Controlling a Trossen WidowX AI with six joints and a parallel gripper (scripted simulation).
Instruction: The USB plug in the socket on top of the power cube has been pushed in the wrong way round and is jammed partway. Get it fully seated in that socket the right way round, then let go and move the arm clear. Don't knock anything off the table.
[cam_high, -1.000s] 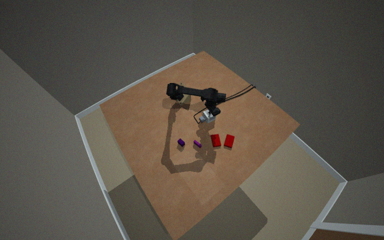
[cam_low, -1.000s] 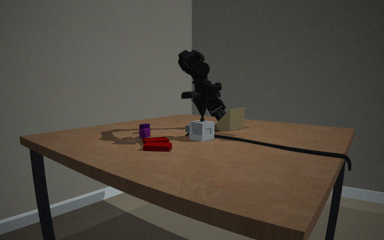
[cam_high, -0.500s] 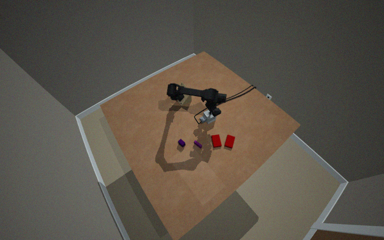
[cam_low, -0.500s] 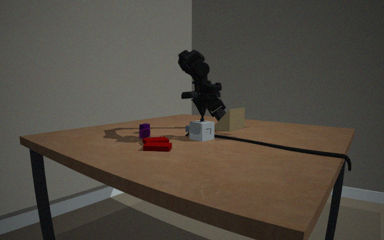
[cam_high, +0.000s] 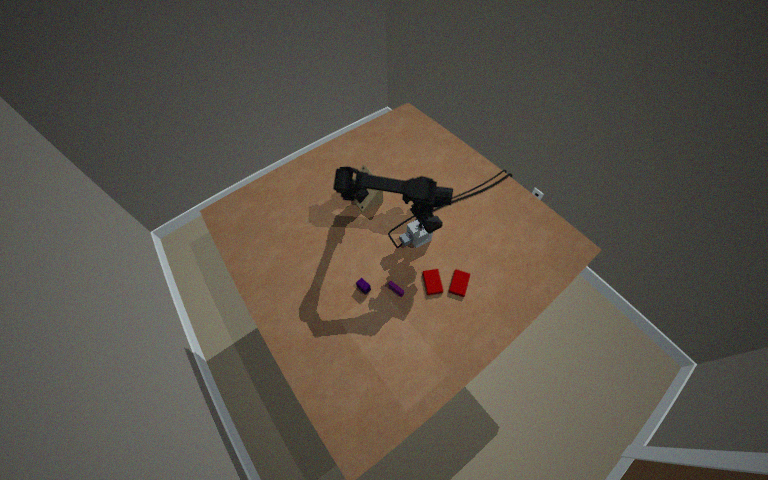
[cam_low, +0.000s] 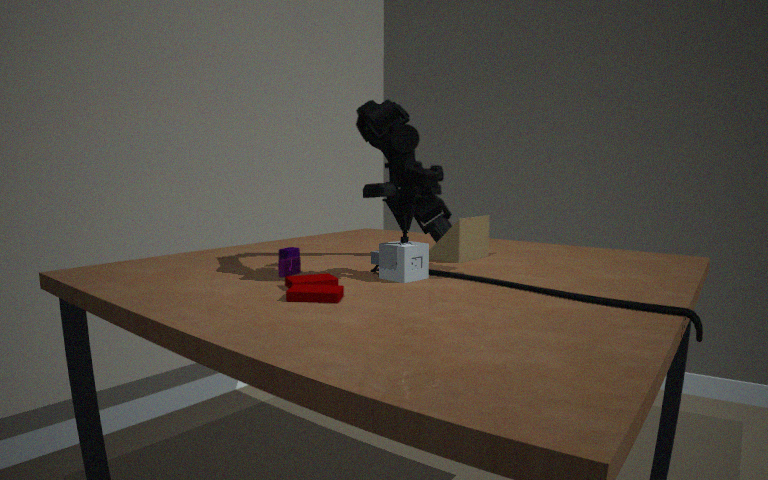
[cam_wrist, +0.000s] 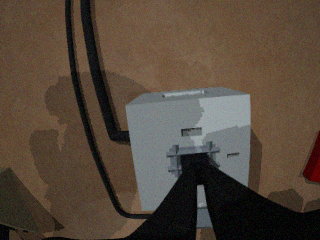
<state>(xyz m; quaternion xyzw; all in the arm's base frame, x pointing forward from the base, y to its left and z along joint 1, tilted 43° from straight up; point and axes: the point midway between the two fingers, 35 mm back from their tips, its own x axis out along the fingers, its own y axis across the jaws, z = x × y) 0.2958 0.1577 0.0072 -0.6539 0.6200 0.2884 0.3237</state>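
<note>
Now: gripper tip 2 cm above the USB plug.
</note>
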